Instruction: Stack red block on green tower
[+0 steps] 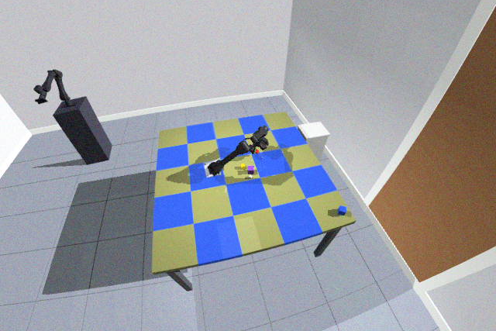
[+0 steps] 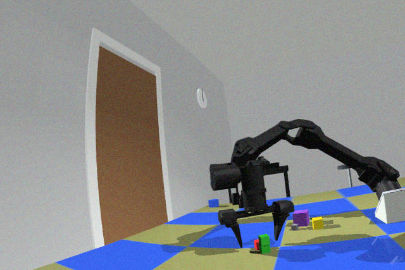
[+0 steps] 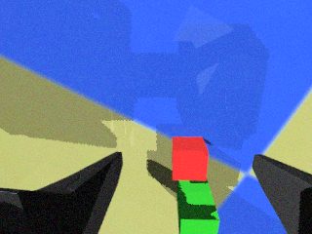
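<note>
Right now my gripper tip is right at the red block. The rest, counted from my gripper tip: yellow block: 16 cm behind, 12 cm to the right; then purple block: 18 cm to the right, 12 cm behind, 1 cm above; then blue block: 72 cm to the right, 34 cm ahead, 1 cm above.
</note>
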